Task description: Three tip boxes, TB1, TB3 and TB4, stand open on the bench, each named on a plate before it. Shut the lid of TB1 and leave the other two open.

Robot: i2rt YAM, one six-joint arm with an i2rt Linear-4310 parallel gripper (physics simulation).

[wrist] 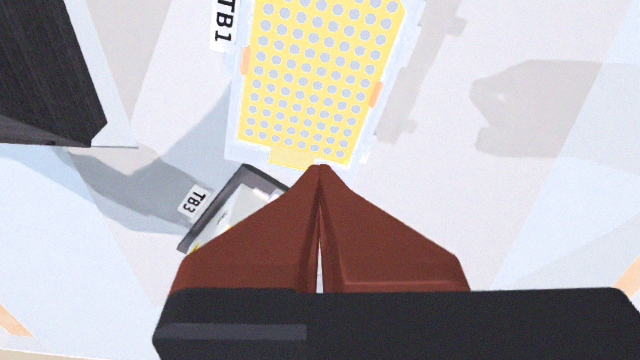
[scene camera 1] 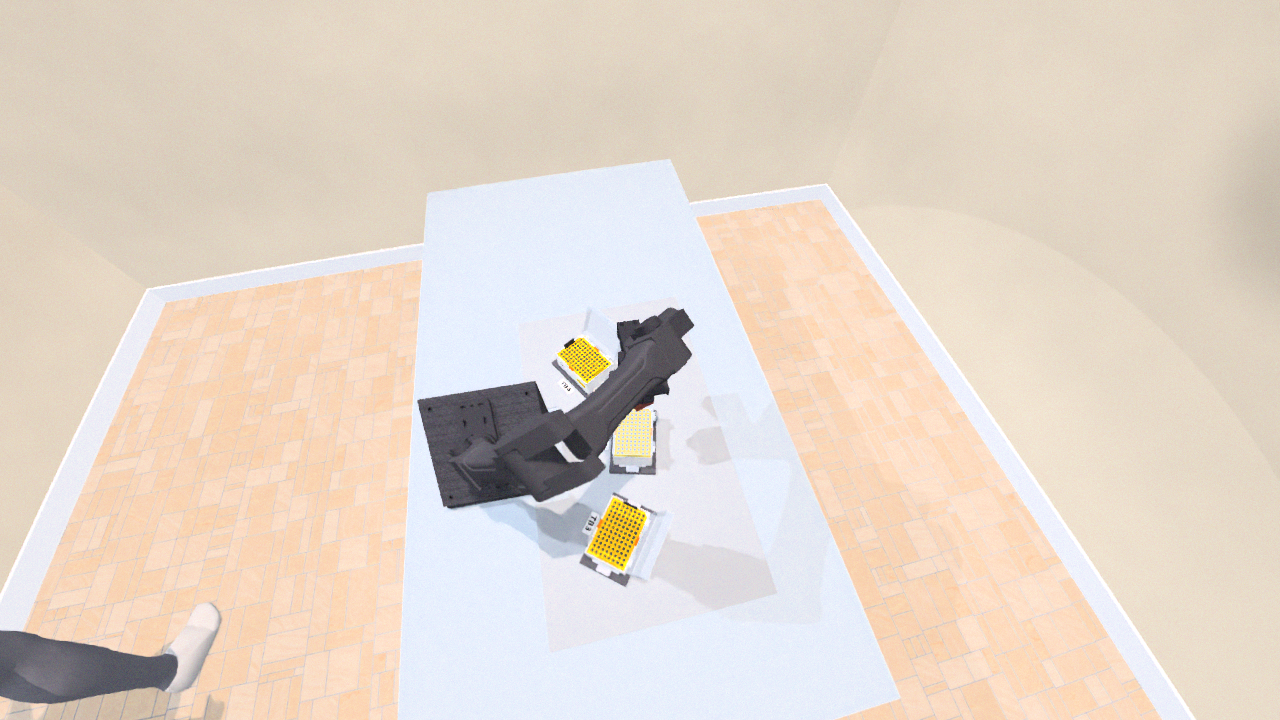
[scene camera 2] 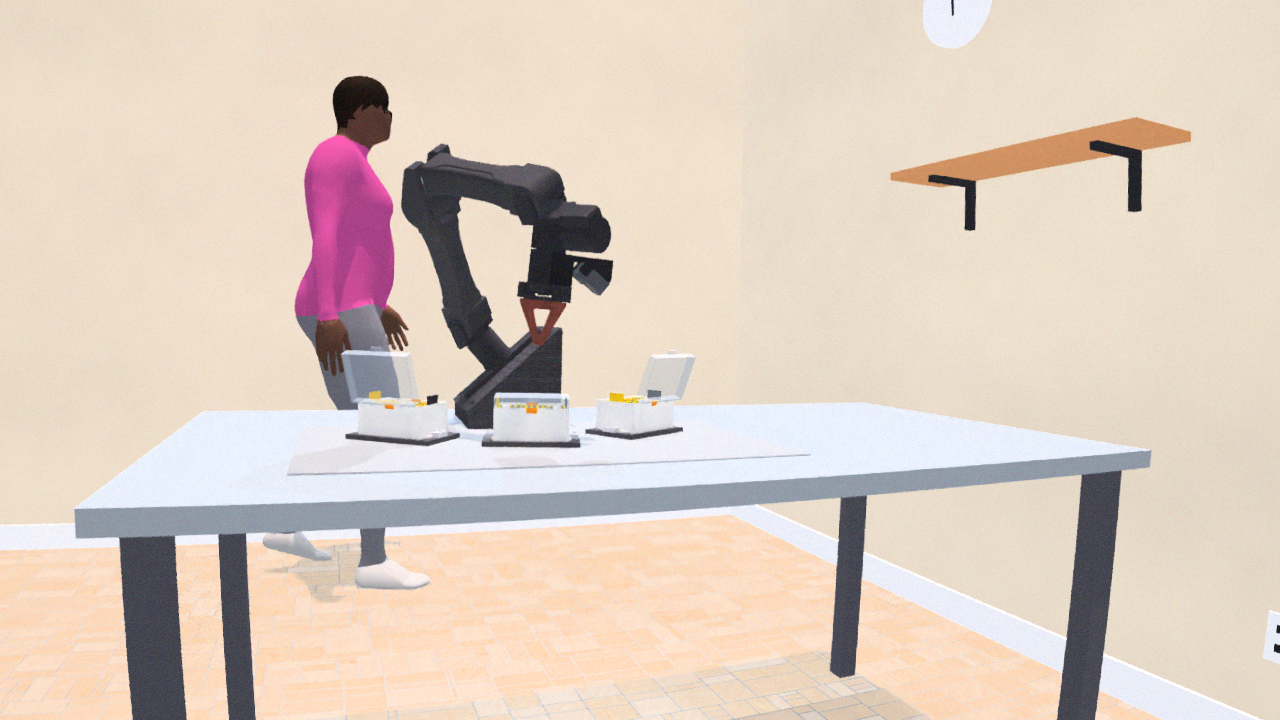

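TB1 is the middle box; its clear lid lies flat over the yellow rack, down on the box. TB3 stands with its lid upright. TB4 also stands with its lid raised. My gripper is shut and empty, its red fingertips pointing down above TB1 with a visible gap. In scene camera 1 the arm mostly hides the fingers.
The boxes stand on a pale mat on the bench. The arm's base plate is beside the mat. A person in a pink top stands behind the bench. A shelf is on the wall.
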